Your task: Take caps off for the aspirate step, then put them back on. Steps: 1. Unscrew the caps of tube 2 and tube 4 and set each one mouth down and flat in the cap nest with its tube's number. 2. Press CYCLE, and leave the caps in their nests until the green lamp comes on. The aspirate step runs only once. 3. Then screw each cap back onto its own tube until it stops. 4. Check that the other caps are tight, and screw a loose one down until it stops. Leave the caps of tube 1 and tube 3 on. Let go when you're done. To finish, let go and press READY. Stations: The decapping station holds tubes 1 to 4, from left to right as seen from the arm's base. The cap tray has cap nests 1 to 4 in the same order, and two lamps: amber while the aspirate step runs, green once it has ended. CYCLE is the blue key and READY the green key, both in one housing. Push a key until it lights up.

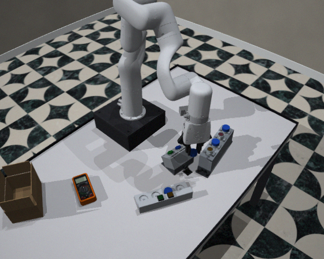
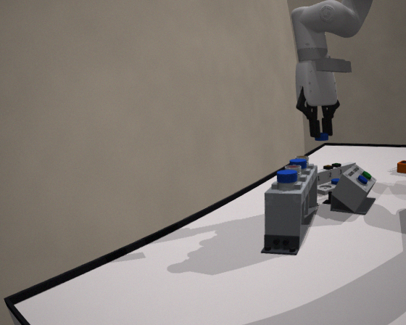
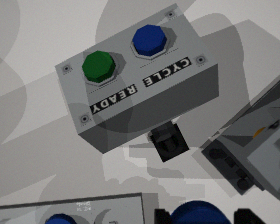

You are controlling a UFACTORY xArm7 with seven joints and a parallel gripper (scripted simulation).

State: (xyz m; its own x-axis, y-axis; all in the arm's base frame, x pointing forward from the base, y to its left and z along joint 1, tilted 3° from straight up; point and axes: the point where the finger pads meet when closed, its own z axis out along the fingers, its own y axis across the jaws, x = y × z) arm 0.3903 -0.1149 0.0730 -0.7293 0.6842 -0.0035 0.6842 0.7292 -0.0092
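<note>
My hand is 10 cm past the blue key, 6 cm to the right of it and 11 cm above it. The rest, counted from my hand: green key (12 cm behind, 2 cm to the left, 11 cm below); orange multimeter (33 cm behind, 31 cm to the right, 16 cm below); key housing (9 cm behind, 4 cm to the left, 12 cm below).
</note>
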